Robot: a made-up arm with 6 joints.
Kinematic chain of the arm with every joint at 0, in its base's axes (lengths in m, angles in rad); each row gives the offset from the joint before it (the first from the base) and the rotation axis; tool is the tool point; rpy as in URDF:
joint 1: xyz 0 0 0.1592 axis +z
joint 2: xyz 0 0 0 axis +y
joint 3: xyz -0.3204 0 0.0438 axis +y
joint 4: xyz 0.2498 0 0.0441 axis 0.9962 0 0.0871
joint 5: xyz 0 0 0 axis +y
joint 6: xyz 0.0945 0 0.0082 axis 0.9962 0 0.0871
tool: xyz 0 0 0 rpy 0 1.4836 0
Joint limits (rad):
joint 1: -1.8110..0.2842
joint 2: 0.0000..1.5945
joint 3: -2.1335..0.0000
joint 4: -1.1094..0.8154
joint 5: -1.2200..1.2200
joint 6: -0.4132..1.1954
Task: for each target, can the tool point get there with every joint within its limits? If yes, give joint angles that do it. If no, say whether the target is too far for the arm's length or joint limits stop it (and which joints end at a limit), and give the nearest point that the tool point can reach.
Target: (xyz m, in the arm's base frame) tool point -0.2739 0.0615 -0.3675
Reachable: no: joint limits stop it (at a limit: joint 1, joint 2, joint 3, joint 4) | nearest point -0.0560 -0.0640 0.1424 | short by 0.569 m
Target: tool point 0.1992 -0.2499 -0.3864
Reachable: no: joint limits stop it (at a limit: joint 2) | nearest point 0.0964 -0.1209 0.1456 | short by 0.557 m
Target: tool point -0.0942 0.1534 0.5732
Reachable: yes | joints -0.9874 0.1527 -1.2118 0.6263 0.1053 0.2745
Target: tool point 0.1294 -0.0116 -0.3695
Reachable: no: joint limits stop it (at a limit: joint 2, joint 3) | nearest point 0.0956 -0.0086 0.1331 | short by 0.504 m
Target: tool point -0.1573 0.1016 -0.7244
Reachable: no: too far | nearest point -0.0345 -0.0687 0.1355 | short by 0.885 m
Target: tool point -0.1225 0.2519 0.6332
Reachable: yes | joints -1.1550 0.2888 -1.7621 -0.3001 0.3764 0.6626
